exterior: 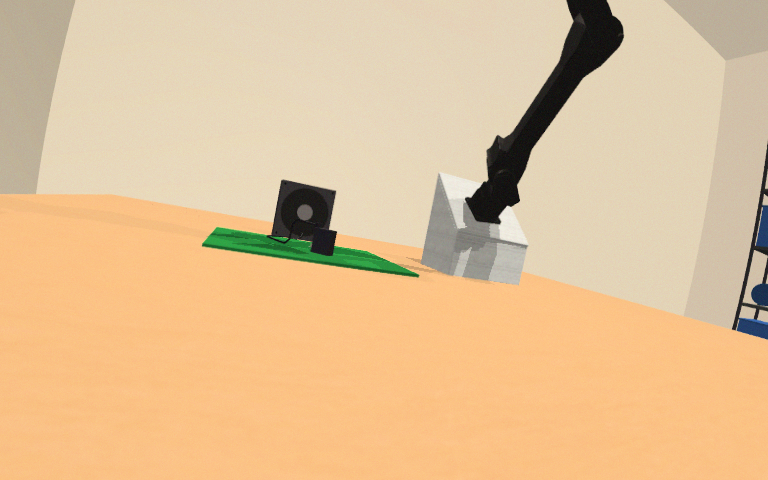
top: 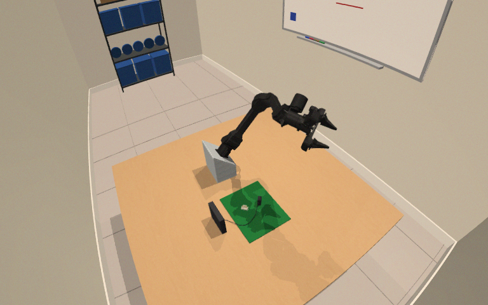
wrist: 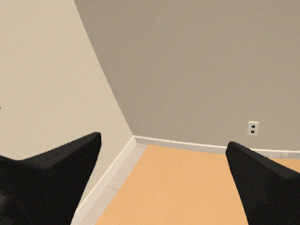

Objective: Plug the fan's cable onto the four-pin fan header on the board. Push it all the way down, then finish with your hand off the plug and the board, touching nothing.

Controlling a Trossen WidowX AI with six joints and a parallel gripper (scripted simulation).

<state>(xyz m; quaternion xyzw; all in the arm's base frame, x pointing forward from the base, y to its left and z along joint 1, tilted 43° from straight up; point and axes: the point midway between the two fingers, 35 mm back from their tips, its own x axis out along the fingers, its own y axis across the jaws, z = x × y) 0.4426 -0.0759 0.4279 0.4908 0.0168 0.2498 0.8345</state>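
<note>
Now: gripper tip 18 cm past the black fan cable plug, 22 cm to the left of it and 43 cm above it. Round my gripper tip: black fan: 19 cm behind, 45 cm to the right, 39 cm below; fan header: 20 cm behind, 30 cm to the right, 45 cm below; green board: 17 cm behind, 27 cm to the right, 46 cm below.
</note>
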